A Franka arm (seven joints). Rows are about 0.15 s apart.
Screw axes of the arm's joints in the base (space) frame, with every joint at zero. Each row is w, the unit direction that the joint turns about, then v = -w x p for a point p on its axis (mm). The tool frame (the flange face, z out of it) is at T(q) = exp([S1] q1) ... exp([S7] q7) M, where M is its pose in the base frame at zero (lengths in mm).
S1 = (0, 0, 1, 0, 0, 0)
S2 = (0, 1, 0, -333, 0, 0)
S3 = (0, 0, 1, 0, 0, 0)
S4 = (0, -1, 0, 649, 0, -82.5)
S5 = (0, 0, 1, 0, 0, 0)
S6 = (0, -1, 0, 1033, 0, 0)
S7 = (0, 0, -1, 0, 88, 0)
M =
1 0 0 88
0 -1 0 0
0 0 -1 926
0 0 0 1
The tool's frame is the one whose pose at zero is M.
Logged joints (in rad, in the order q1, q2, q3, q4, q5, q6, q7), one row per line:
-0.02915 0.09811 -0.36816 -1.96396 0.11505 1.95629 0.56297
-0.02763 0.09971 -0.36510 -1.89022 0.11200 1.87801 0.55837
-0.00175 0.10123 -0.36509 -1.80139 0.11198 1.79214 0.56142
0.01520 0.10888 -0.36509 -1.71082 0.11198 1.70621 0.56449
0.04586 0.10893 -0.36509 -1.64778 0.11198 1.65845 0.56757
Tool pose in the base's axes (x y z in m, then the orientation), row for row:
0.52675 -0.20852 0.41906 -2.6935 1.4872 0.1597
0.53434 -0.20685 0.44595 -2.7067 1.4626 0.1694
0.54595 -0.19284 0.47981 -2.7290 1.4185 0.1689
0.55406 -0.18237 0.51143 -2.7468 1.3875 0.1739
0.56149 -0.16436 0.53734 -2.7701 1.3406 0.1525
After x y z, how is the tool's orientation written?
As a rotation vector, in radians.
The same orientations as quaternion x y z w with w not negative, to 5 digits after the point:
-0.87384 0.48249 0.05181 0.03032
-0.87804 0.47446 0.05495 0.03017
-0.88554 0.46029 0.05481 0.03065
-0.89077 0.44996 0.05639 0.02966
-0.89862 0.43489 0.04947 0.03018

